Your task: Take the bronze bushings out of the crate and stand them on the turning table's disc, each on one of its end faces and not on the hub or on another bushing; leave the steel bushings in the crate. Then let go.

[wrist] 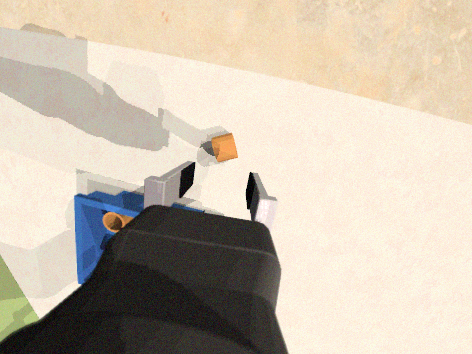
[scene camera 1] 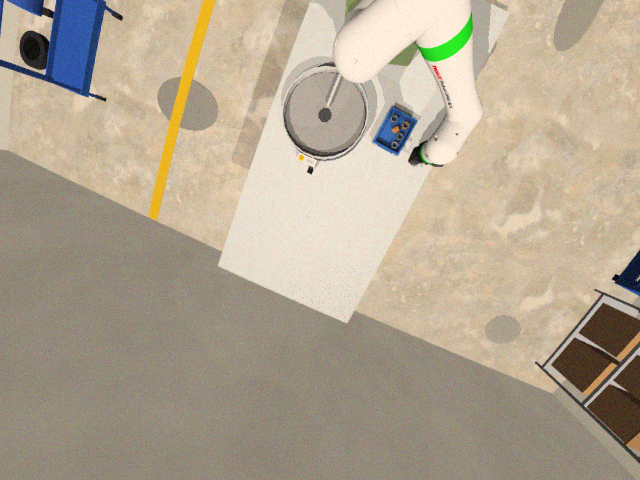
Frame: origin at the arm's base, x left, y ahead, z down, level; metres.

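Seen in the pictures: gripper, fingertip midpoint: [wrist: 221, 178].
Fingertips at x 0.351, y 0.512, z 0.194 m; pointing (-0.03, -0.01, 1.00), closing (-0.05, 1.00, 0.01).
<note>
A point is followed by its place in that frame.
The blue crate [scene camera 1: 385, 146] {x 0.198, y 0.488, z 0.269 m} [wrist: 78, 245] {x 0.220, y 0.325, z 0.224 m} stands right of the turning table's disc [scene camera 1: 305, 124] {x -0.228, y 0.531, z 0.221 m}. In scene camera 1 it holds an upright bronze bushing [scene camera 1: 405, 125] {x 0.255, y 0.355, z 0.259 m}, a tipped bronze bushing [scene camera 1: 395, 129] {x 0.209, y 0.402, z 0.237 m} and steel bushings [scene camera 1: 394, 118] {x 0.189, y 0.345, z 0.254 m} [scene camera 1: 400, 136] {x 0.254, y 0.418, z 0.258 m} [scene camera 1: 394, 145] {x 0.241, y 0.482, z 0.249 m}. In the wrist view one bronze bushing [wrist: 114, 221] {x 0.242, y 0.354, z 0.257 m} shows in it; my gripper's body hides the rest. Another bronze bushing [wrist: 224, 147] {x 0.374, y 0.508, z 0.242 m} is outside the crate on the table top, seemingly on its side. My gripper [wrist: 221, 178] {x 0.351, y 0.512, z 0.194 m} is open and empty, above the table beside the crate, with that bushing beyond its fingertips. No bushing shows on the disc.
The disc has a dark central hub [scene camera 1: 324, 114] {x -0.150, y 0.458, z 0.213 m} and a thin rod [scene camera 1: 334, 91] {x -0.136, y 0.351, z 0.187 m} over it. A small control box [scene camera 1: 308, 159] {x -0.156, y 0.689, z 0.216 m} sits at its front rim. My arm [scene camera 1: 460, 103] {x 0.295, y 0.412, z -0.262 m} reaches around the crate's right side. The table's edge lies beyond the loose bushing.
</note>
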